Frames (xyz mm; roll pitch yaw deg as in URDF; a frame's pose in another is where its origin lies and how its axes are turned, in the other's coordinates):
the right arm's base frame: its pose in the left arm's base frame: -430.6 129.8 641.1 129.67 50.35 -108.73
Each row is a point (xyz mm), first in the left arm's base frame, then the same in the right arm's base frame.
Working: the left arm's base frame: its pose in the right arm's base frame: 483.8 -610.9 -77.3 119.75 34.83 -104.45

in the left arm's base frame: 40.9 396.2 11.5
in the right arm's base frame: 227.2 -778.9 177.0
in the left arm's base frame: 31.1 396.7 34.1
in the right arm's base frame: 211.5 -760.2 173.8
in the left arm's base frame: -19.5 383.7 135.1
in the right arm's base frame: 151.9 -665.8 152.3
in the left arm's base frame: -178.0 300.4 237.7
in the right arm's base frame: 155.7 -459.7 141.6
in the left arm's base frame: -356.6 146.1 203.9
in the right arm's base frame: 311.6 -279.4 147.4
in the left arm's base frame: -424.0 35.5 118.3
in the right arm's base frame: 458.2 -228.4 142.0
